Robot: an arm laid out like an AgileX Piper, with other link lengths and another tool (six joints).
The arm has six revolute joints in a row. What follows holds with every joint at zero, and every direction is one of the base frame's. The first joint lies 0.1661 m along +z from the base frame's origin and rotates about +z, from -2.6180 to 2.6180 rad. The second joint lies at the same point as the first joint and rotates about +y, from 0.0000 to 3.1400 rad. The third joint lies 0.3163 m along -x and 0.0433 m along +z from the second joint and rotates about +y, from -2.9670 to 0.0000 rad. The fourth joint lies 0.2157 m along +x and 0.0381 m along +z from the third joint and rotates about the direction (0.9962, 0, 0.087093), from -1.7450 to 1.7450 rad. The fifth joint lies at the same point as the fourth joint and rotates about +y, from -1.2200 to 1.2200 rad. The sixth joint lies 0.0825 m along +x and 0.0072 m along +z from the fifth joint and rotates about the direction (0.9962, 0, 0.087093), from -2.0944 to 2.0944 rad. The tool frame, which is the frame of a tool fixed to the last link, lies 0.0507 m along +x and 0.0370 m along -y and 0.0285 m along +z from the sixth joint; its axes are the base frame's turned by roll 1.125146, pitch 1.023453 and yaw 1.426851 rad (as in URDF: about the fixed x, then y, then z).
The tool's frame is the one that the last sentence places.
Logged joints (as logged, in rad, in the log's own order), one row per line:
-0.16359, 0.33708, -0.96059, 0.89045, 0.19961, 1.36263
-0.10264, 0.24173, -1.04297, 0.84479, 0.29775, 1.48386
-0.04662, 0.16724, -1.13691, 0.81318, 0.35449, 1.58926
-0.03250, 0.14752, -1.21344, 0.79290, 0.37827, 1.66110
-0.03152, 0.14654, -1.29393, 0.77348, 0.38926, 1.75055
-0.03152, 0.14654, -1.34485, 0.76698, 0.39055, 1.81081
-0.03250, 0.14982, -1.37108, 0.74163, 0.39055, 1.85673
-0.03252, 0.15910, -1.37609, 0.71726, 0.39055, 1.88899
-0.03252, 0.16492, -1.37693, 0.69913, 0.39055, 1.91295
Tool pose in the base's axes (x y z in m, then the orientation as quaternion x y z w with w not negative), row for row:
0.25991, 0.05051, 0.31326, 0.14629, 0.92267, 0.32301, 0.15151
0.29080, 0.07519, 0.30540, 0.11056, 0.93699, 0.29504, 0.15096
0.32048, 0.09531, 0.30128, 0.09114, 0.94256, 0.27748, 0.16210
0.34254, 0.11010, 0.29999, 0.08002, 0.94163, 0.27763, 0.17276
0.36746, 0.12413, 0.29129, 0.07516, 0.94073, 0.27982, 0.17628
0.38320, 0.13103, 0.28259, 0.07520, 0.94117, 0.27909, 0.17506
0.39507, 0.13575, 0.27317, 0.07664, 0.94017, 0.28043, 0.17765
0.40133, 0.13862, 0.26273, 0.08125, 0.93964, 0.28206, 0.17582
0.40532, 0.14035, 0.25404, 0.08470, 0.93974, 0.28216, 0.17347
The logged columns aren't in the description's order. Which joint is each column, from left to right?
Columns, left to right: joint 6, joint 4, joint 3, joint 5, joint 1, joint 2.
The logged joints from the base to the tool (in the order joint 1, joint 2, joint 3, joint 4, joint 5, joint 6), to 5 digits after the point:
0.19961, 1.36263, -0.96059, 0.33708, 0.89045, -0.16359
0.29775, 1.48386, -1.04297, 0.24173, 0.84479, -0.10264
0.35449, 1.58926, -1.13691, 0.16724, 0.81318, -0.04662
0.37827, 1.66110, -1.21344, 0.14752, 0.79290, -0.03250
0.38926, 1.75055, -1.29393, 0.14654, 0.77348, -0.03152
0.39055, 1.81081, -1.34485, 0.14654, 0.76698, -0.03152
0.39055, 1.85673, -1.37108, 0.14982, 0.74163, -0.03250
0.39055, 1.88899, -1.37609, 0.15910, 0.71726, -0.03252
0.39055, 1.91295, -1.37693, 0.16492, 0.69913, -0.03252

